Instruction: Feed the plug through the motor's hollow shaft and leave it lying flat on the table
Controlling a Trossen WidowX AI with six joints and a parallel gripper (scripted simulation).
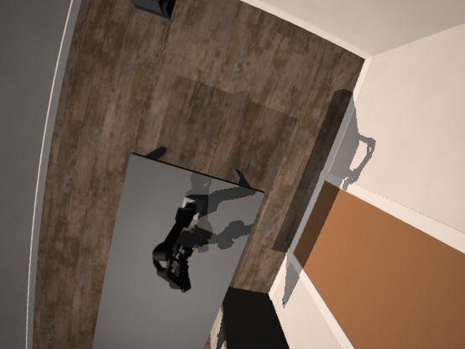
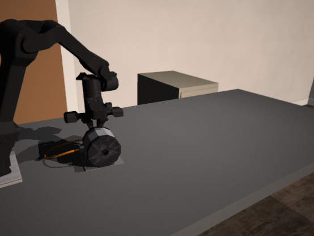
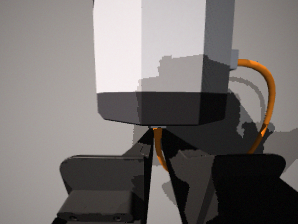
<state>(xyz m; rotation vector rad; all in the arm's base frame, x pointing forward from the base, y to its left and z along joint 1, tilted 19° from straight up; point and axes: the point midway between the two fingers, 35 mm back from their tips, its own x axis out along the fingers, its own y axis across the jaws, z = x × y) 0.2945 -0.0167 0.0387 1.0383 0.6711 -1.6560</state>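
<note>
My hand is 30 mm to the left of the grey plug, 30 mm above it and 10 mm past it. Round my hand: thin grey plate (80 mm below, 70 mm to the right, 20 mm behind).
</note>
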